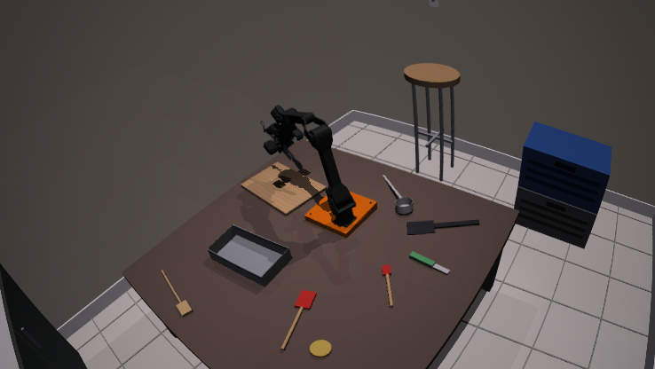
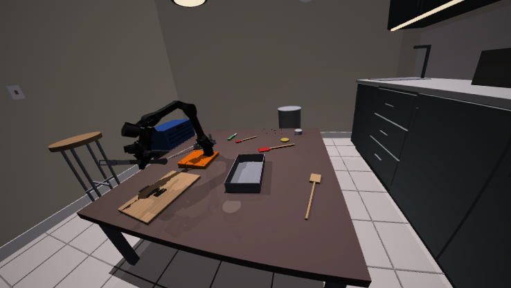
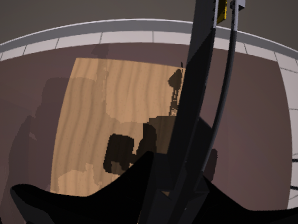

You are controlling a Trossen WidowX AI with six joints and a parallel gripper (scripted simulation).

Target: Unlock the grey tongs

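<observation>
Right now the wooden board is 50 mm ahead of my gripper tip, 20 mm to the left of it and 150 mm below it. From my gripper tip the other things lie so: grey roasting tin (460 mm ahead, 280 mm to the left, 130 mm below); black spatula (120 mm behind, 770 mm to the left, 160 mm below); yellow disc (600 mm ahead, 800 mm to the left, 150 mm below).
</observation>
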